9 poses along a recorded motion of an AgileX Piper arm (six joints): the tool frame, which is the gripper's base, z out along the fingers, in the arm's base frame.
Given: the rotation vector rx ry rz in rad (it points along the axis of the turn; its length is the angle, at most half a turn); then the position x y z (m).
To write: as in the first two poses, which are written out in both.
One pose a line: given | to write
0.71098 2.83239 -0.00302 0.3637 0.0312 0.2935 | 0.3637 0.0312 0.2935 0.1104 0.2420 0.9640 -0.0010
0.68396 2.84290 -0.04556 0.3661 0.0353 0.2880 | 0.3661 0.0353 0.2880 0.1084 0.2325 0.9664 -0.0155
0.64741 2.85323 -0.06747 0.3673 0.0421 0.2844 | 0.3673 0.0421 0.2844 0.1073 0.2199 0.9693 -0.0229
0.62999 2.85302 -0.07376 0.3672 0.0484 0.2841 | 0.3672 0.0484 0.2841 0.1092 0.2143 0.9703 -0.0251
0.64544 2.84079 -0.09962 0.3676 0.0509 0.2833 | 0.3676 0.0509 0.2833 0.1131 0.2200 0.9683 -0.0340
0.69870 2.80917 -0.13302 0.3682 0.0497 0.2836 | 0.3682 0.0497 0.2836 0.1216 0.2393 0.9622 -0.0456
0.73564 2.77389 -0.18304 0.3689 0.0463 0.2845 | 0.3689 0.0463 0.2845 0.1326 0.2536 0.9561 -0.0631
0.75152 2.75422 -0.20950 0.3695 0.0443 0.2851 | 0.3695 0.0443 0.2851 0.1391 0.2600 0.9528 -0.0725
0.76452 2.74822 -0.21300 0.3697 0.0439 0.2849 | 0.3697 0.0439 0.2849 0.1401 0.2646 0.9513 -0.0737
